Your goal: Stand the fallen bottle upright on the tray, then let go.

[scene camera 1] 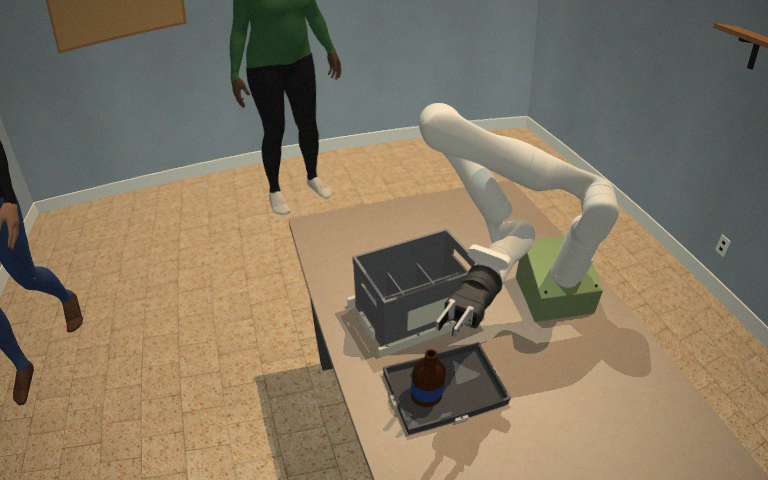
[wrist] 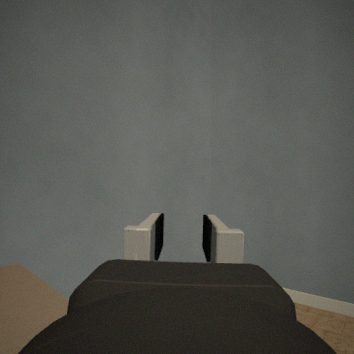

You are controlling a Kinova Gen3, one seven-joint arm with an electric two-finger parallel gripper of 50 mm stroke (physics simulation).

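Where they show: gripper, fingertip midpoint: (scene camera 1: 445, 329) (wrist: 182, 229); arm's base at its link origin: (scene camera 1: 565, 273).
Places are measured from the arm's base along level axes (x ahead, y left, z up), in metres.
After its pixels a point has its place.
A brown bottle (scene camera 1: 427, 380) {z 0.000, x 0.447, y 0.288 m} with a blue band stands upright on the dark tray (scene camera 1: 495, 374) {z -0.082, x 0.266, y 0.239 m}, towards the tray's left side in the scene view. The bottle does not show in the wrist view. My gripper (scene camera 1: 446, 328) {z 0.190, x 0.429, y 0.316 m} (wrist: 182, 229) {z 0.190, x 0.429, y 0.316 m} is open, with a gap between its two pale fingers and nothing between them. In the scene view it hangs above and behind the bottle, apart from it, near the front of the grey crate.
A grey divided crate (scene camera 1: 396, 322) {z -0.011, x 0.487, y 0.095 m} stands on the table (scene camera 1: 572, 435) {z -0.107, x 0.119, y 0.443 m} behind the tray. The arm's green base block (scene camera 1: 566, 306) {z -0.061, x 0.009, y 0.067 m} is at the right of the crate. Two people stand on the floor, one behind the table and one at the far left.
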